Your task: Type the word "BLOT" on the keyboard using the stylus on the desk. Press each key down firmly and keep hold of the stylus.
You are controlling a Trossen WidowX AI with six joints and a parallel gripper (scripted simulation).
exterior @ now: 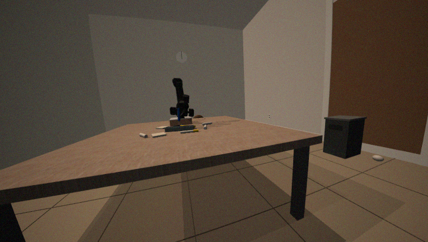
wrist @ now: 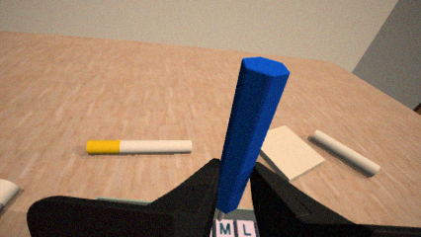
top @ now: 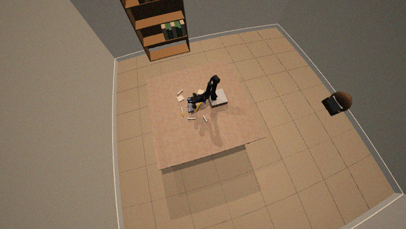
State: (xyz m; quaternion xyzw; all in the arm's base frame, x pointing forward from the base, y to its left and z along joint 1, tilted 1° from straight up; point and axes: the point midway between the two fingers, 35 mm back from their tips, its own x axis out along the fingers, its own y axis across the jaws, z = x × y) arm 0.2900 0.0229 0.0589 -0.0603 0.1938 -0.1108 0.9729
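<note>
My gripper tip is 11 cm past the yellow pen, 5 cm to the right of it and 10 cm above it. The rest, counted from my gripper tip: blue stylus: 2 cm below; then cream pad: 10 cm ahead, 13 cm to the right, 10 cm below.
</note>
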